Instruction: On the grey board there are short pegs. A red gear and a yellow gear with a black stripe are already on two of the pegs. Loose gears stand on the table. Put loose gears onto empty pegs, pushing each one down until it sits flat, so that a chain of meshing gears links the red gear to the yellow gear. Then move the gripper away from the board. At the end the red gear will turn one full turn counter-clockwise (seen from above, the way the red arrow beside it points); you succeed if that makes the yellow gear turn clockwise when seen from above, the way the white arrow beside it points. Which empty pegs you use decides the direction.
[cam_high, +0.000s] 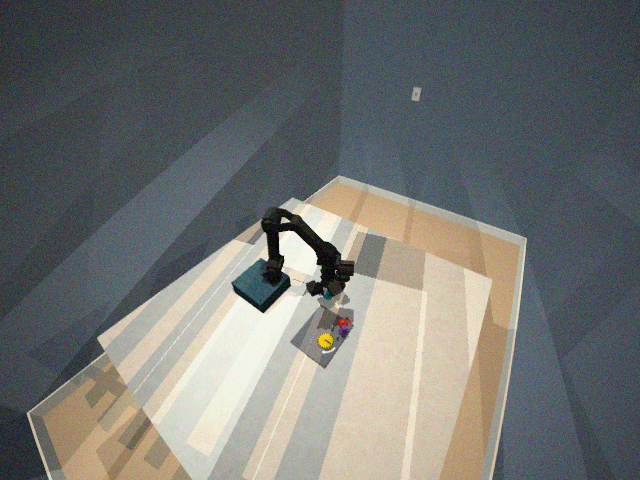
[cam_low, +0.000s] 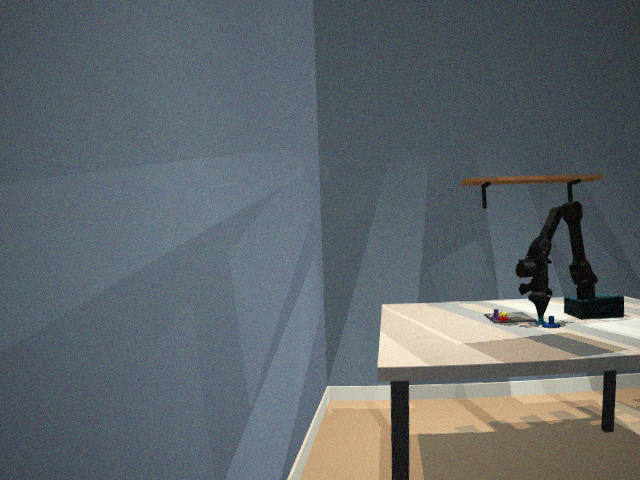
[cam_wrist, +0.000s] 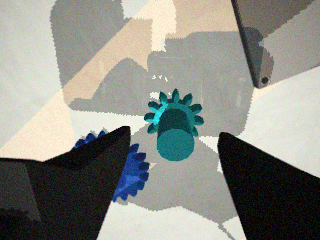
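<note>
The purple gear is 15 cm ahead of my gripper tip and 11 cm to the right of it. From my gripper tip the other things lie so: teal gear: 1 cm below; then red gear: 13 cm ahead, 8 cm to the right, 1 cm below; then blue gear: 7 cm to the left, 2 cm behind, 1 cm below.
</note>
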